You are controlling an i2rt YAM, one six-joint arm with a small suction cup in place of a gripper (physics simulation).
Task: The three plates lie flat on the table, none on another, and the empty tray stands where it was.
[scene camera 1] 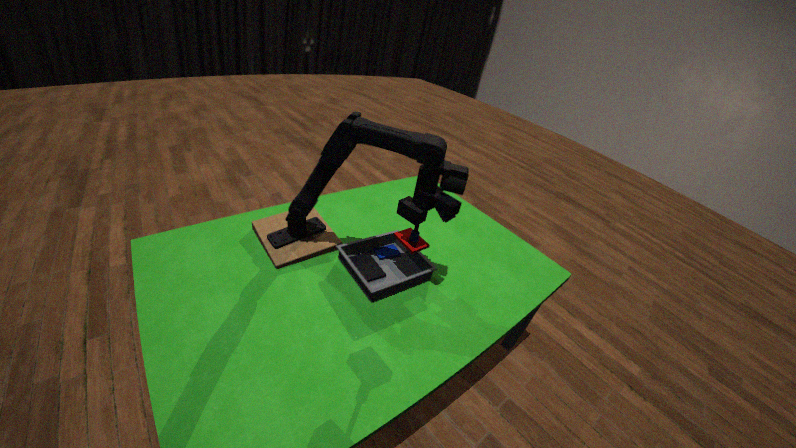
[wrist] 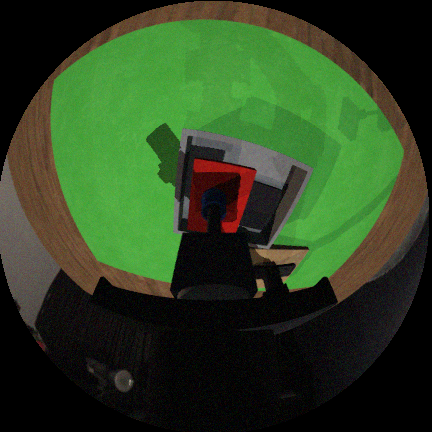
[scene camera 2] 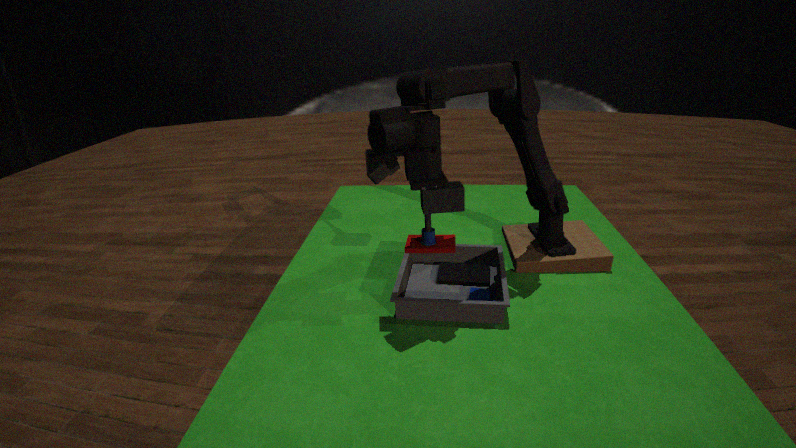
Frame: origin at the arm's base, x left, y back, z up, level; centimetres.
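Seen in the pictures: end effector, tool point: [scene camera 1: 413,241] [wrist: 213,195] [scene camera 2: 428,247]; arm's base, origin of the base link: [scene camera 1: 297,233] [wrist: 269,270] [scene camera 2: 550,239].
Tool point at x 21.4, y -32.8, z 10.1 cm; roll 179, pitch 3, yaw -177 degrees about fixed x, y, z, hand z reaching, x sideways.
Pixels of each thing's top centre, then the offset from my tool point to it. Level surfaces: height alone.
- red plate, middle of its top: [wrist: 217,204] [scene camera 2: 430,240] [scene camera 1: 411,238] dy +0.4, dx -0.5, dz +1.3 cm
- dark tray, middle of its top: [wrist: 238,202] [scene camera 2: 452,269] [scene camera 1: 386,257] dy +5.2, dx -4.7, dz -8.0 cm
- black plate, middle of its top: [scene camera 2: 463,272] [wrist: 256,207] [scene camera 1: 366,266] dy +8.5, dx -9.9, dz -11.7 cm
- blue plate, middle of its top: [scene camera 2: 481,299] [scene camera 1: 387,250] dy +10.7, dx +1.2, dz -11.7 cm
- green table top, its level: dz -13.0 cm
My suction gripper [scene camera 1: 414,238] [scene camera 2: 428,239] [wrist: 214,202] is shut on the red plate [scene camera 1: 421,244] [scene camera 2: 445,244] [wrist: 246,182], holding it by its top, roughly level and raised off the tray floor. In scene camera 1 the red plate overlaps the tray's back right rim. The dark tray [scene camera 1: 403,289] [scene camera 2: 451,311] [wrist: 250,148] stands on the table. Inside it lie a black plate [scene camera 1: 367,267] [scene camera 2: 465,273] [wrist: 261,205] and a blue plate [scene camera 1: 388,251] [scene camera 2: 480,293], apart from each other. The blue plate is partly hidden by the near wall in scene camera 2 and does not show in the wrist view.
A green table top [scene camera 1: 278,361] [scene camera 2: 557,378] [wrist: 110,125] bears the tray. The arm stands on a wooden base board [scene camera 1: 300,253] [scene camera 2: 590,244] [wrist: 295,255], close beside the tray. Arm shadows fall across the table.
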